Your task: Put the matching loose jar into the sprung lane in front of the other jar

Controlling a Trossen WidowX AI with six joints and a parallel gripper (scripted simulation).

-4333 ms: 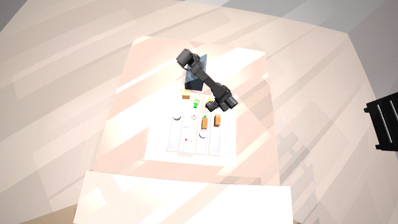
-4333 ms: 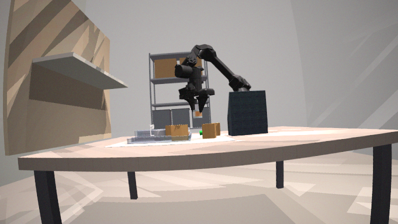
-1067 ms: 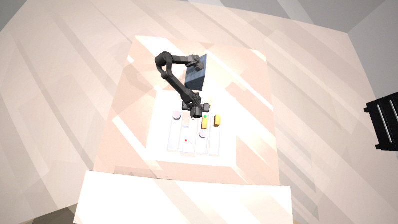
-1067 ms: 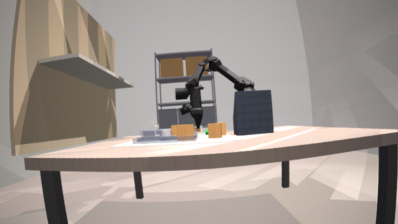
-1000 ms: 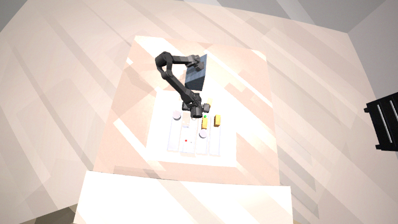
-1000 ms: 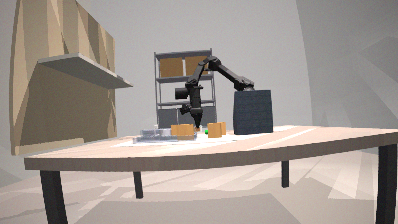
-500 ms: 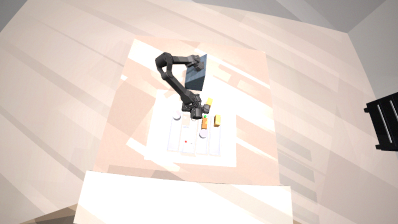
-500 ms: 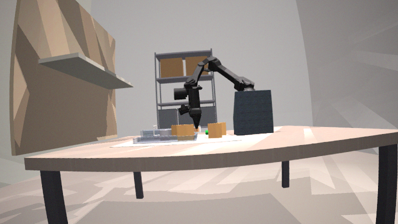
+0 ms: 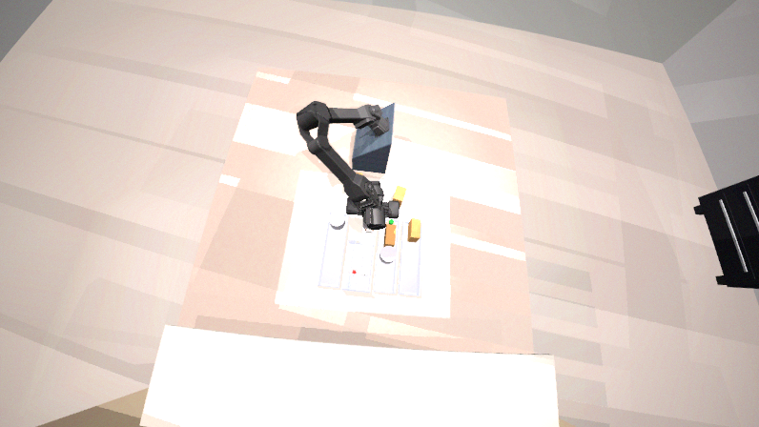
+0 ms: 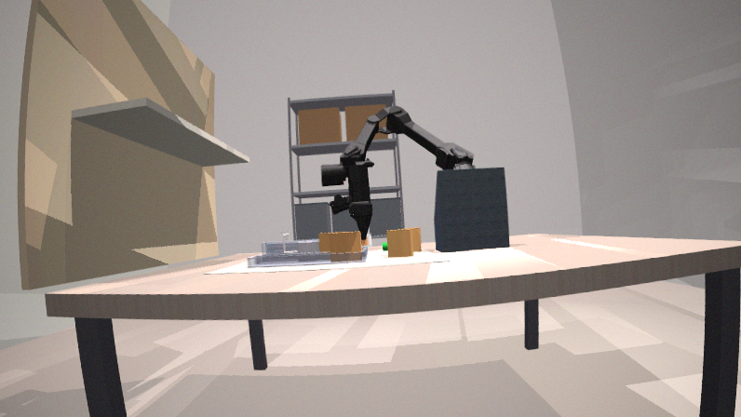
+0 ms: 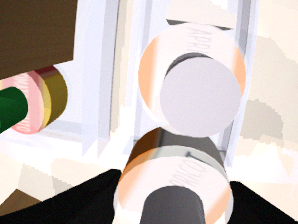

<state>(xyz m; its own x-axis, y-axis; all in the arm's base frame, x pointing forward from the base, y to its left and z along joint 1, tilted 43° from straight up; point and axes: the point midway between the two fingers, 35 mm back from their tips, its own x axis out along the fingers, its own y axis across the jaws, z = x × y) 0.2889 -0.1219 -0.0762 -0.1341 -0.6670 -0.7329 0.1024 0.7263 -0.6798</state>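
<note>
Now: the pusher lane 16 cm ahead of my gripper tip, 5 cm to the right of it and 3 cm below it.
</note>
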